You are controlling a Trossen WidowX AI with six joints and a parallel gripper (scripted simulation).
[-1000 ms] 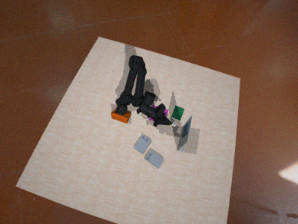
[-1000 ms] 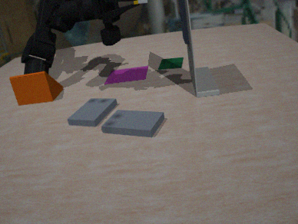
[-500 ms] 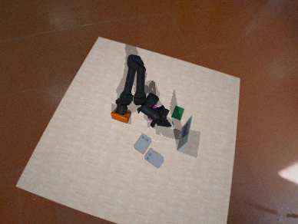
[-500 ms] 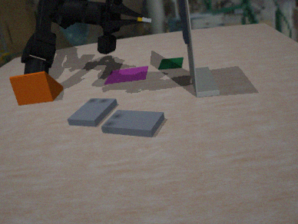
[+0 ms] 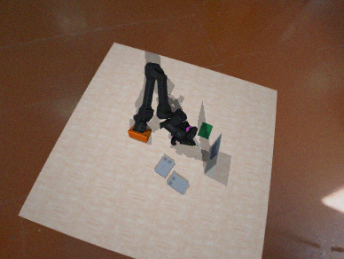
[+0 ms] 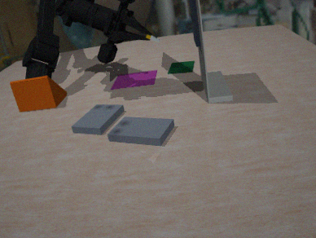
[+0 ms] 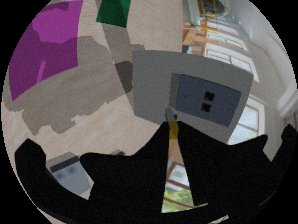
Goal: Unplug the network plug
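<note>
Now: the purple square 14 cm below my gripper tip, 11 cm to the left of it and 8 cm behind it. Also, from my gripper tip: panel (12 cm ahead, 3 cm below, 1 cm to the right); plug (1 cm ahead).
</note>
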